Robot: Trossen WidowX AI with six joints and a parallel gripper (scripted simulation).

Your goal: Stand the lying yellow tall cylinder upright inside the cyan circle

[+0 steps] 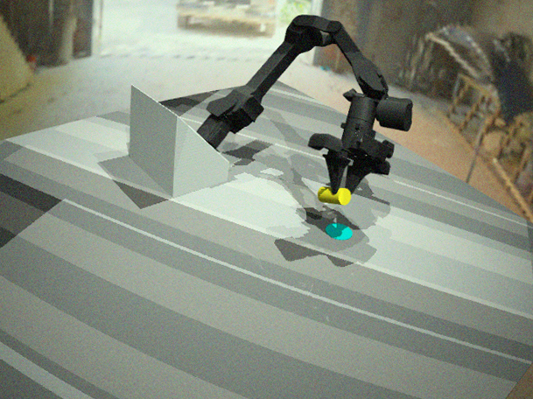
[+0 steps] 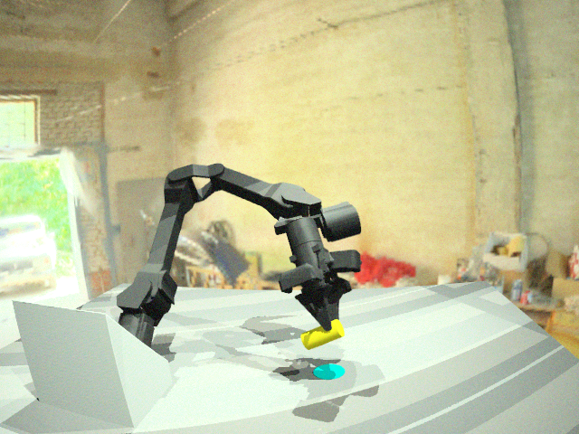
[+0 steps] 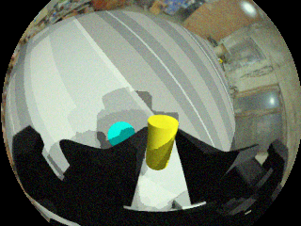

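Now: gripper tip 110 mm above the cyan circle, 40 mm to the right of it and 10 mm past it. Round my gripper tip: yellow cylinder 20 mm behind, 10 mm below.
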